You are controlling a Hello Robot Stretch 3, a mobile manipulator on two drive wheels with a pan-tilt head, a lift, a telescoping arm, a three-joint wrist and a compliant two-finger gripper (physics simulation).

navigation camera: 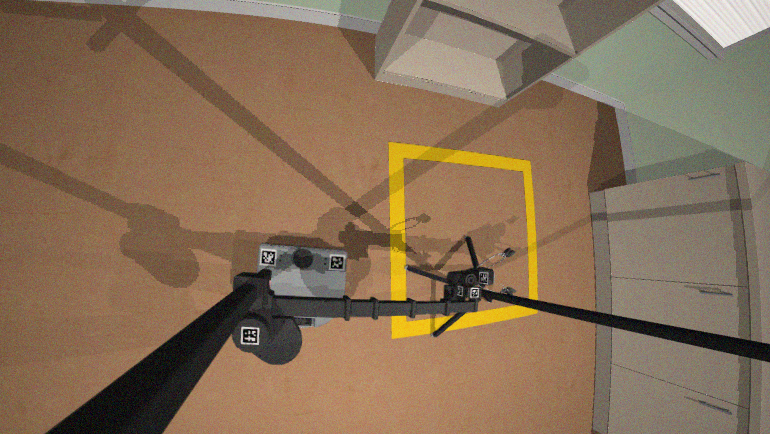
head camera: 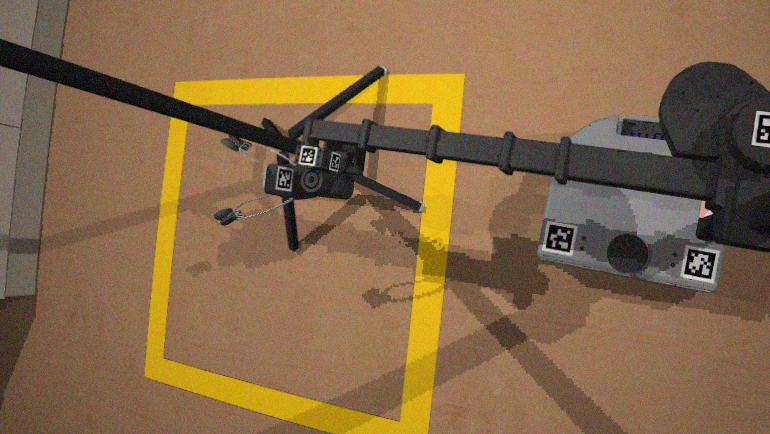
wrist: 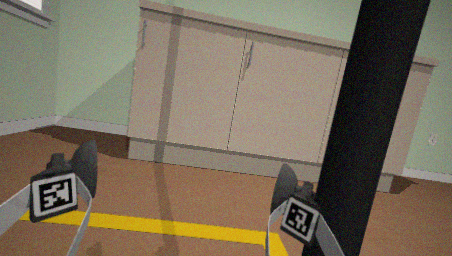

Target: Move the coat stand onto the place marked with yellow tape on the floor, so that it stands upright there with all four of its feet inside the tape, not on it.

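Pixels of known places: gripper, fingertip midpoint: [navigation camera: 514, 271] [head camera: 219, 179]; robot's base, origin of the base link: [navigation camera: 302, 257] [head camera: 625, 251].
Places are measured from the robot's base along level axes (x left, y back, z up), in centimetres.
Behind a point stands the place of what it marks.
The black coat stand [head camera: 134, 94] @[x -72.2, y 9.8, z 69.8 cm] [navigation camera: 620, 321] @[x -72.3, y 9.3, z 85.7 cm] [wrist: 375, 115] stands with its four legs spread over the area marked by yellow tape [head camera: 167, 237] @[x -129.5, y -21.3, z 0.1 cm] [navigation camera: 396, 215] @[x -41.9, y -22.8, z 0.1 cm] [wrist: 175, 227]. In the head view, one foot reaches across the top strip to its outer edge. Another foot is at the inner edge of the right strip. Two other feet show inside the outline. My gripper [head camera: 230, 179] @[x -77.0, y -0.5, z 41.5 cm] [navigation camera: 507, 271] @[x -77.0, y -0.5, z 41.5 cm] [wrist: 191, 170] @[x -77.0, y -0.5, z 41.5 cm] is open and empty, beside the pole. In the wrist view the pole is right of the right finger, outside the fingers, and hides part of that side; contact is unclear.
My extended arm [head camera: 474, 146] @[x -23.8, y 10.6, z 51.6 cm] [navigation camera: 388, 307] @[x -22.7, y 9.9, z 51.6 cm] passes over the tape and one leg. My base [head camera: 587, 204] @[x -9.0, y 7.7, z 16.0 cm] [navigation camera: 307, 280] @[x -2.2, y 7.7, z 16.0 cm] is outside the tape. A low cabinet [wrist: 190, 85] [navigation camera: 668, 231] @[x -190.7, y -23.7, z 52.6 cm] stands beyond the pole. An open shelf unit [navigation camera: 439, 89] @[x -61.4, y -94.3, z 3.6 cm] stands near the wall.
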